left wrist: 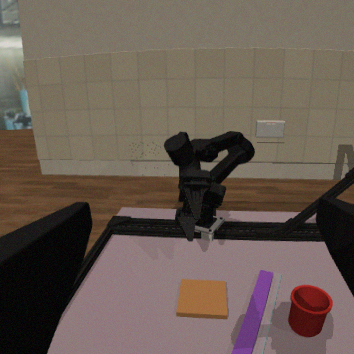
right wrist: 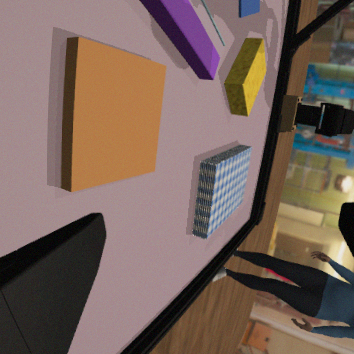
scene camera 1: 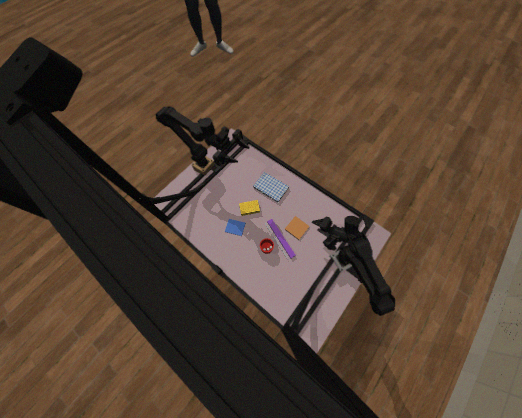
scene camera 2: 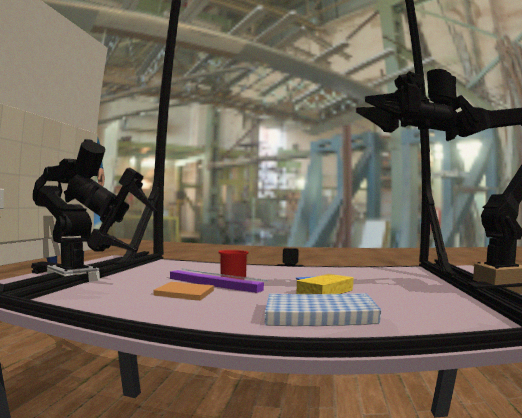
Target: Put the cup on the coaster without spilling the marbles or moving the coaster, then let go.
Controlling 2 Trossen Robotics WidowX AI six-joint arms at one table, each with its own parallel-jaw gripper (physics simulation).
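Frame: origin at the left arm's base, x back, y up, z left, level; millimetres.
Seen in the pictures: left gripper, fingertip midpoint: (left wrist: 205, 211) (scene camera 1: 243, 154) (scene camera 2: 360, 104); right gripper, fingertip midpoint: (left wrist: 193, 230) (right wrist: 222, 219) (scene camera 1: 314, 225) (scene camera 2: 146, 231); left arm's base, origin of the base link: (right wrist: 296, 113) (scene camera 1: 202, 162) (scene camera 2: 501, 265); right arm's base, origin of the base link: (left wrist: 202, 220) (scene camera 1: 343, 259) (scene camera 2: 72, 266).
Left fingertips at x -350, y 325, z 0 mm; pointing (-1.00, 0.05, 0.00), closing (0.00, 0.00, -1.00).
Note:
Pixels of each thing's middle, then the offset from my left fingertips to it. "pt": a spot on its surface instead.
- red cup, body centre: (left wrist: 307, 311) (scene camera 2: 233, 265) (scene camera 1: 266, 246) dz -220, dx -266, dy -349 mm
- flat orange square, surface spot: (right wrist: 117, 115) (left wrist: 203, 292) (scene camera 1: 298, 228) pt dz -35, dx -354, dy -372 mm
- flat blue square, surface spot: (right wrist: 249, 7) pt dz -187, dx -48, dy -379 mm
- long purple bar, body centre: (left wrist: 259, 311) (scene camera 2: 215, 280) (scene camera 1: 279, 238) dz -141, dx -297, dy -373 mm
- yellow block, body centre: (right wrist: 246, 76) (scene camera 2: 325, 285) (scene camera 1: 249, 207) dz -79, dx -56, dy -368 mm
- blue-white checked block, body centre: (scene camera 2: 321, 308) (right wrist: 225, 185) (scene camera 1: 270, 187) dz +106, dx -85, dy -371 mm
The red cup (scene camera 1: 266, 242) (scene camera 2: 233, 264) (left wrist: 308, 320) stands upright on the table, with small white marbles inside it in scene camera 1. A flat orange square (scene camera 1: 297, 228) (scene camera 2: 183, 290) (left wrist: 202, 298) (right wrist: 117, 115) and a flat blue square (scene camera 1: 235, 227) (right wrist: 249, 7) lie apart from the cup, on opposite sides of it; I cannot tell which is the coaster. My left gripper (scene camera 1: 241, 153) (scene camera 2: 362, 103) is open and empty, high above the table. My right gripper (scene camera 1: 320, 233) (scene camera 2: 145, 229) (right wrist: 222, 219) is open and empty, beyond the orange square from the cup.
A long purple bar (scene camera 1: 281, 239) (scene camera 2: 216, 281) (left wrist: 255, 310) (right wrist: 185, 37) lies between the cup and the orange square, with a thin pale strip beside it. A yellow block (scene camera 1: 249, 207) (scene camera 2: 325, 284) (right wrist: 246, 77) and a blue-white checked block (scene camera 1: 271, 187) (scene camera 2: 322, 309) (right wrist: 224, 192) lie nearby. Black rails edge the table.

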